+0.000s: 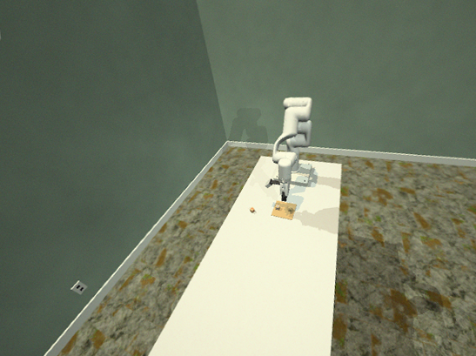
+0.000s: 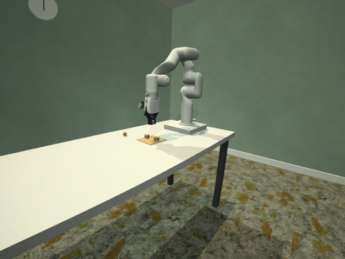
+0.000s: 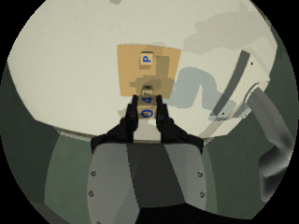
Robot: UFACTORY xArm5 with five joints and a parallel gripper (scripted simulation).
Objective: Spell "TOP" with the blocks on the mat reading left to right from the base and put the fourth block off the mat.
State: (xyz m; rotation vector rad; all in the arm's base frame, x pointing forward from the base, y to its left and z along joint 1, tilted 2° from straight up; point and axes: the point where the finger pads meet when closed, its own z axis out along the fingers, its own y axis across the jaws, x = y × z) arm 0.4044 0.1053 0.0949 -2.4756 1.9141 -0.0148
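Right now the tan mat is 12 cm below my hand.
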